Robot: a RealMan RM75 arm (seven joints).
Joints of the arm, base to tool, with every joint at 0 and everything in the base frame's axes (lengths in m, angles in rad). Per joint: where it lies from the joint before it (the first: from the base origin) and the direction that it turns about. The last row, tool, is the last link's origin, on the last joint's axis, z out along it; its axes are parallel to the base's.
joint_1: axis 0 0 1 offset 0 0 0.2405
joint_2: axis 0 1 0 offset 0 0 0
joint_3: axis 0 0 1 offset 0 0 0.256
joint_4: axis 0 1 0 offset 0 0 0
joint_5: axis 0 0 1 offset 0 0 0.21
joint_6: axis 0 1 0 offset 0 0 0
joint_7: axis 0 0 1 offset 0 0 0.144
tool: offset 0 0 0
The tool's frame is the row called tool.
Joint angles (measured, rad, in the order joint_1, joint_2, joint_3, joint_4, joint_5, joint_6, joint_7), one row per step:
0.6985 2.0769 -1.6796 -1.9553 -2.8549 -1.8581 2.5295
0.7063 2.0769 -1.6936 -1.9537 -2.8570 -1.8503 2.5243
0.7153 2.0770 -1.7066 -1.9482 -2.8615 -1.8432 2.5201
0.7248 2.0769 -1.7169 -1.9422 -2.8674 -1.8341 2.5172
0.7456 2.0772 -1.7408 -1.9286 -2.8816 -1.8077 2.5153
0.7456 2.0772 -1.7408 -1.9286 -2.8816 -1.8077 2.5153
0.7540 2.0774 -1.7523 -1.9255 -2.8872 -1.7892 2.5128
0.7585 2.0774 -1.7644 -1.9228 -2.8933 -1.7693 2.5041
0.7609 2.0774 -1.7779 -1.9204 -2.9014 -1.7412 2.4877
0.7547 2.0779 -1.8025 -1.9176 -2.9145 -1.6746 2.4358
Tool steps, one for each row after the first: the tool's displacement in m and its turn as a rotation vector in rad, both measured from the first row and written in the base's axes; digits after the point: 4 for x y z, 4 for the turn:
-0.0034 -0.0001 -0.0025 -0.0076 -0.0074 0.0221
-0.0062 0.0003 -0.0051 -0.0133 -0.0167 0.0402
-0.0091 0.0014 -0.0070 -0.0145 -0.0237 0.0575
-0.0163 0.0040 -0.0117 -0.0128 -0.0342 0.0972
-0.0163 0.0040 -0.0117 -0.0128 -0.0342 0.0972
-0.0206 0.0052 -0.0139 -0.0109 -0.0344 0.1231
-0.0240 0.0062 -0.0161 -0.0114 -0.0375 0.1512
-0.0277 0.0076 -0.0185 -0.0118 -0.0412 0.1893
-0.0335 0.0102 -0.0232 -0.0187 -0.0491 0.2763

